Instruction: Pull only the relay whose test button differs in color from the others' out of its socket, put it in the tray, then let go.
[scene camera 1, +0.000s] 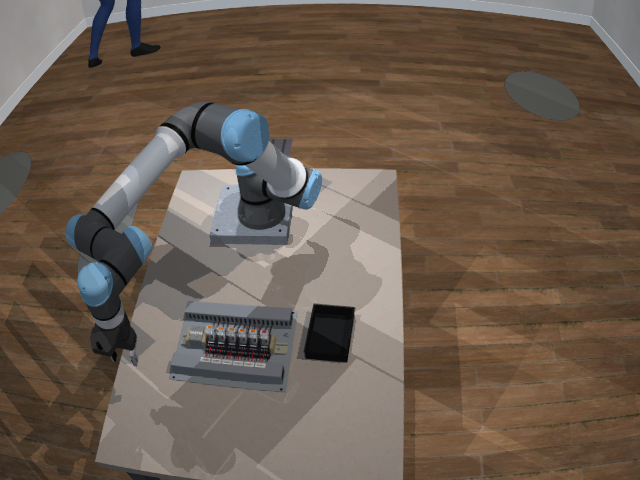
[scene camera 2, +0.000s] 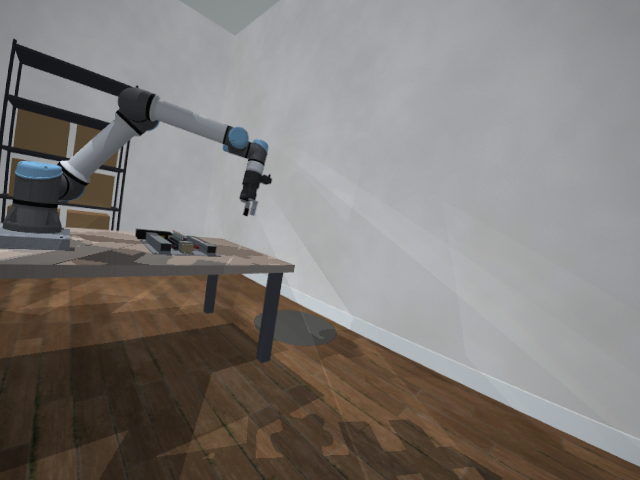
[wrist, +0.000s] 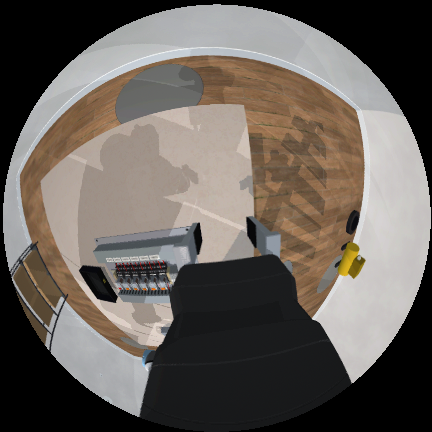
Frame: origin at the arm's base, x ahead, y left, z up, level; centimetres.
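Seen in the pictures: gripper, fingertip midpoint: (scene camera 1: 125, 360) (scene camera 2: 248, 215) (wrist: 223, 228); arm's base, origin of the base link: (scene camera 1: 261, 213) (scene camera 2: 33, 229).
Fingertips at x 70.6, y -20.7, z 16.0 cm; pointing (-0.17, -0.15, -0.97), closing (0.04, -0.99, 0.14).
Observation:
Pixels of each thing's middle, then the offset from my fingertips to it. "pt": a spot on its surface instead.
- grey panel, surface spot: (scene camera 1: 287, 356) pt dx -19.5, dy +35.5, dz -19.6 cm
- relay with the red button, body centre: (scene camera 1: 264, 338) (wrist: 120, 281) dx -21.6, dy +29.6, dz -15.2 cm
- black tray, body centre: (scene camera 1: 330, 332) (wrist: 97, 284) (scene camera 2: 154, 235) dx -27.2, dy +46.1, dz -18.2 cm
Relays stand in a row in sockets on a grey panel (scene camera 1: 287, 356) (wrist: 120, 250). The relay with the red button (scene camera 1: 264, 333) (wrist: 120, 289) is at the row's right end in scene camera 1 and its left end in the wrist view. The other relays, such as the one beside it (scene camera 1: 252, 333), have orange buttons. The black tray (scene camera 1: 326, 358) (scene camera 2: 145, 233) (wrist: 113, 295) lies beside the panel, with no relay visible in it. My gripper (scene camera 1: 124, 359) (scene camera 2: 249, 210) (wrist: 223, 228) is open and empty, high above the table's edge, on the panel's side away from the tray.
Raised grey ducts (scene camera 1: 237, 312) (scene camera 1: 227, 373) run along both sides of the relay row. White terminal blocks (scene camera 1: 195, 335) sit at its left end in scene camera 1. The robot's base plate (scene camera 1: 222, 232) is behind the panel. A shelf rack (scene camera 2: 72, 69) stands beyond the table.

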